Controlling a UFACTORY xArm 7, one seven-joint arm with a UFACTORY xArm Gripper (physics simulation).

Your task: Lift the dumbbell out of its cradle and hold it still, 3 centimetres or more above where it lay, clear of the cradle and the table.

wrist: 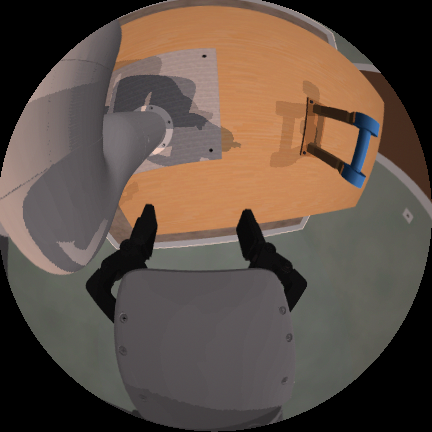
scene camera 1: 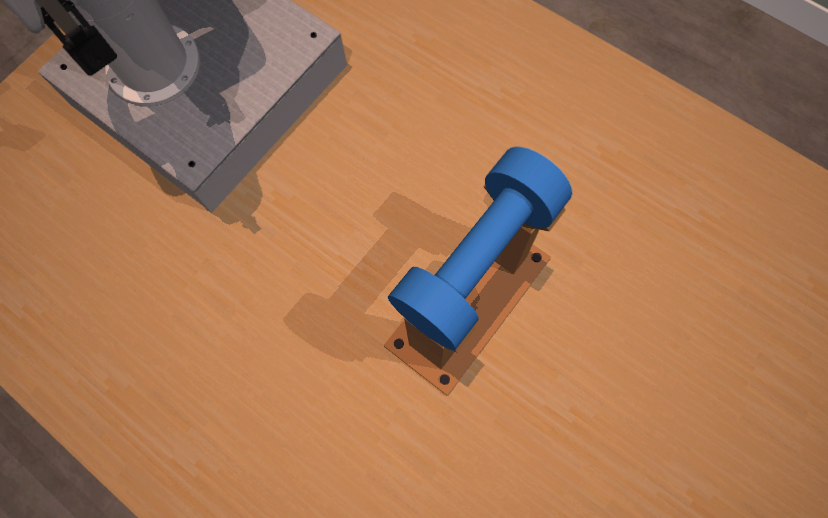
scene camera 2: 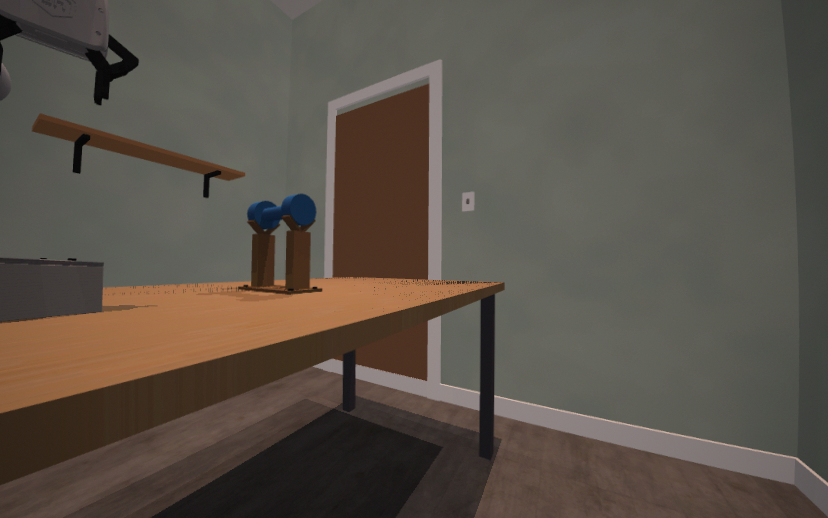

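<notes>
A blue dumbbell lies level in its cradle, one thick end on each post. The brown cradle has two tall posts with V-shaped tops on a flat base plate on the table. My gripper is open and empty in the wrist view, far from the dumbbell. In scene camera 2 part of the gripper shows at the top left, higher than the dumbbell. In scene camera 1 a black finger part shows at the top left, beside the arm's base.
The wooden table carries the grey mounting block of the arm. A wall shelf is behind the table in scene camera 2. A brown door stands beyond it.
</notes>
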